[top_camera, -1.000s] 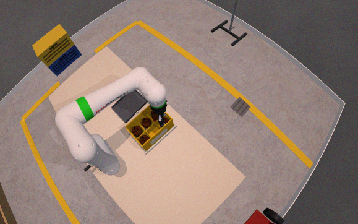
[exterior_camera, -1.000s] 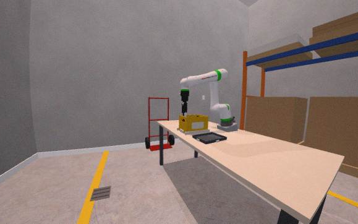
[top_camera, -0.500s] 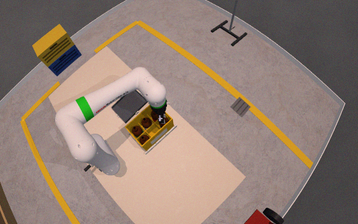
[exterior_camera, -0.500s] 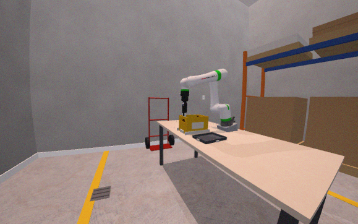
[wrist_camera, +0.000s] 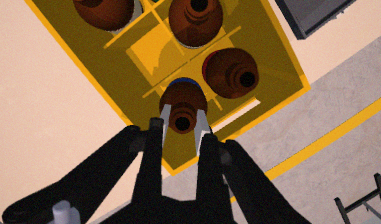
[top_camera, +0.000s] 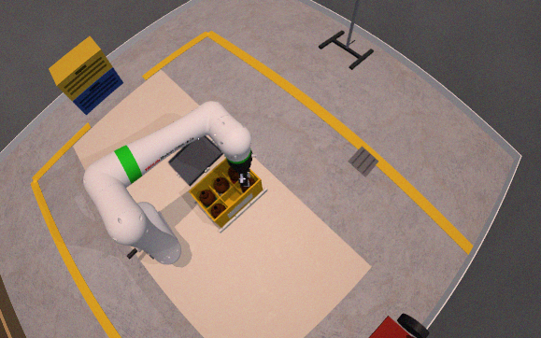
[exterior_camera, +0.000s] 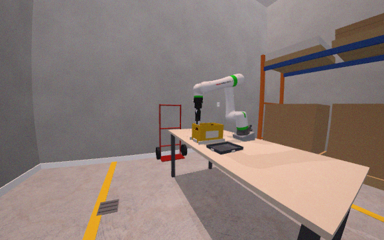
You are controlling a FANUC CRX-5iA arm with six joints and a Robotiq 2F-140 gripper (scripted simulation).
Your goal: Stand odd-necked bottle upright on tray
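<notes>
The yellow crate lies 9 cm below my hand, 9 cm behind it and 6 cm to the left of it. From my hand the other things lie so: dark tray: 34 cm to the left, 16 cm below, 5 cm behind; brown bottle: 10 cm to the left, 9 cm below, 8 cm behind.
</notes>
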